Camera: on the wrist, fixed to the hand. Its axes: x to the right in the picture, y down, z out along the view.
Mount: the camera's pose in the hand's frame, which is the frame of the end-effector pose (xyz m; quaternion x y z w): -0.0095 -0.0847 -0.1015 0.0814 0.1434 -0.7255 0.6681
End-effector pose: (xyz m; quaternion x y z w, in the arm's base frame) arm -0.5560 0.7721 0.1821 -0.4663 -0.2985 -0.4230 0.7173
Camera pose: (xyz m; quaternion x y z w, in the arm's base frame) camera -0.6320 0.6641 0.1703 0.0241 -0.4693 -0.8456 0.2531
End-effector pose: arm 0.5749 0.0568 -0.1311 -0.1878 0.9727 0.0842 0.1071
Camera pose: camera 0.5980 -0.0381 -0.0416 -0.8346 0.5359 -0.1276 0.0084
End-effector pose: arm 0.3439 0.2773 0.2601 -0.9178 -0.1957 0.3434 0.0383
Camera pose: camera 0.3747 0.3581 0.3605 -0.5173 -0.7632 0.0860 0.3775
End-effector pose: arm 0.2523 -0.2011 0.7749 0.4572 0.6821 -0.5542 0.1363
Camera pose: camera 0.2244 -0.1135 0.8703 0.0988 -0.7619 0.4591 0.4461
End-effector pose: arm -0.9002 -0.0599 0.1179 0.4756 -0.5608 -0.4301 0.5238
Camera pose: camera -0.7920 -0.0640 0.0414 0.8289 0.0105 -0.5535 0.0796
